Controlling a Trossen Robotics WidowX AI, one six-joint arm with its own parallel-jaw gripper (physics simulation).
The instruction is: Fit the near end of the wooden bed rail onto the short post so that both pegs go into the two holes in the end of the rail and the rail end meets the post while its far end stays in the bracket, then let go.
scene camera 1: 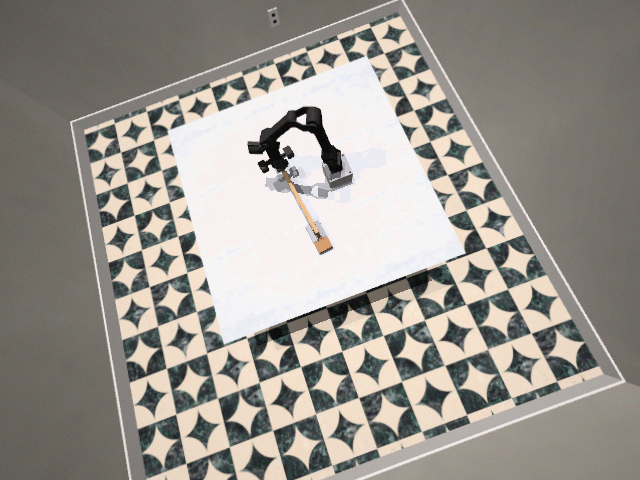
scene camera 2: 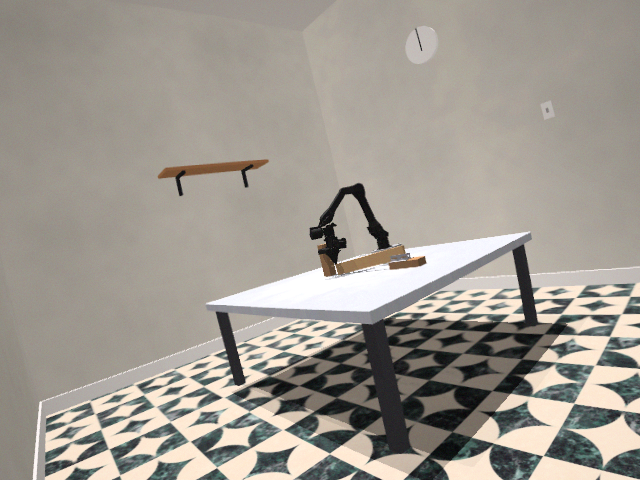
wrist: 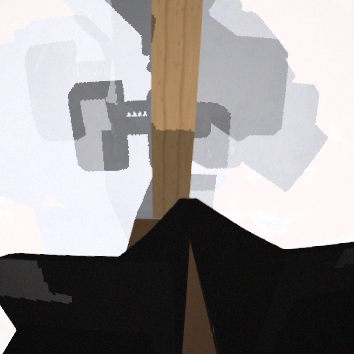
Labels:
gripper: grips a wooden bed rail (scene camera 2: pixel 382 257)

